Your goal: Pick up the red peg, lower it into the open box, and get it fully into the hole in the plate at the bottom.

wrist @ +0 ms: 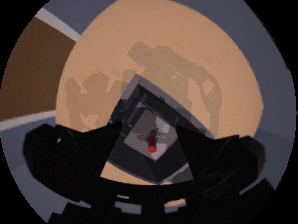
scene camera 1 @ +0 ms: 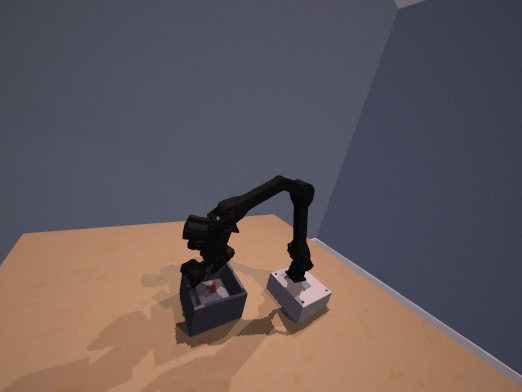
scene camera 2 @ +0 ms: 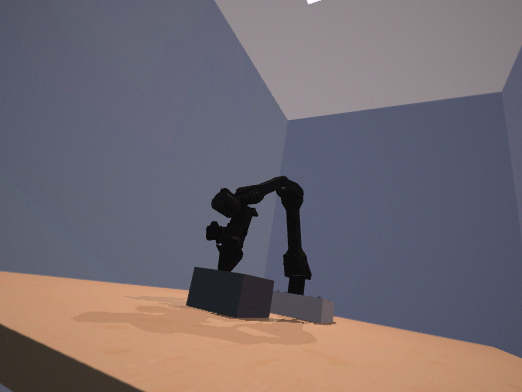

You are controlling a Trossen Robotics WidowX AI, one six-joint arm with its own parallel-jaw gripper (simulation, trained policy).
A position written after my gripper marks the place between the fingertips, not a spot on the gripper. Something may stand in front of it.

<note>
I see my gripper [scene camera 2: 220,277], a dark box [scene camera 2: 237,295] and a light grey plate [wrist: 150,123].
The dark box shows as well in the wrist view [wrist: 140,94] and in scene camera 1 [scene camera 1: 204,317]. My gripper also shows in the wrist view [wrist: 149,126] and in scene camera 1 [scene camera 1: 203,280]. Scene camera 2 misses the light grey plate, which is hidden by the dark box.
</note>
